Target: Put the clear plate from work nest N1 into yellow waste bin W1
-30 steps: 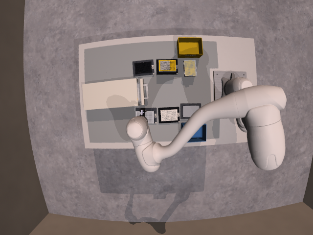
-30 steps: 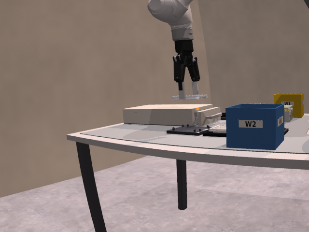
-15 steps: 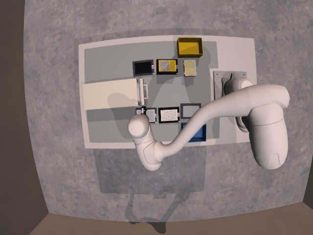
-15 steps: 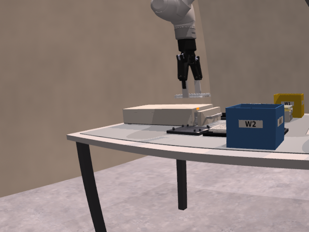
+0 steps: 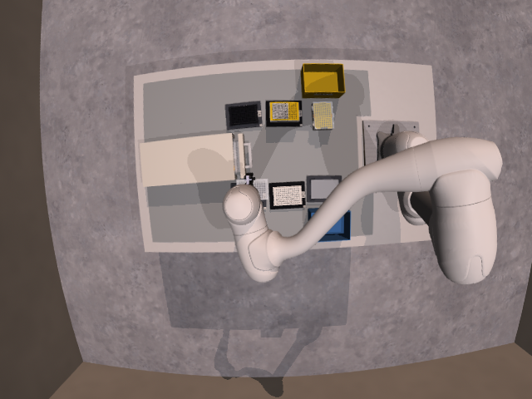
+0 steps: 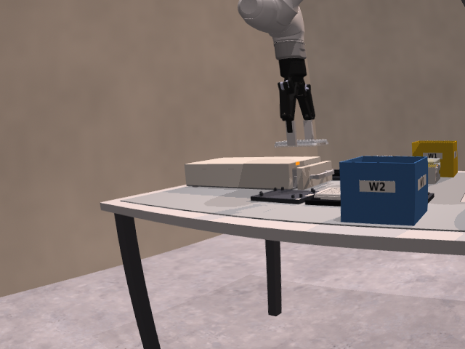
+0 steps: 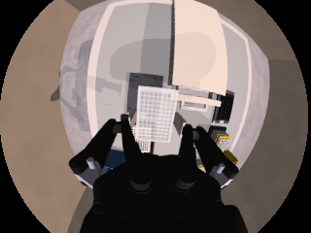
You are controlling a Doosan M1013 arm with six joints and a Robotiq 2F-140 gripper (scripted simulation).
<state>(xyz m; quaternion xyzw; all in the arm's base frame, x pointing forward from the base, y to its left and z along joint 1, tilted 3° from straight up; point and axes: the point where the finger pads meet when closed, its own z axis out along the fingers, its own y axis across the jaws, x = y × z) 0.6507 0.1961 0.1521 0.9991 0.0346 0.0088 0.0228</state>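
Now: the yellow bin W1 290 mm behind my hand, 490 mm to the right of it and 130 mm below it. The rest, counted from my hand: white plate 150 mm behind, 30 mm to the left, 150 mm below; clear plate 20 mm below; black plate 60 mm ahead, 330 mm to the right, 150 mm below.
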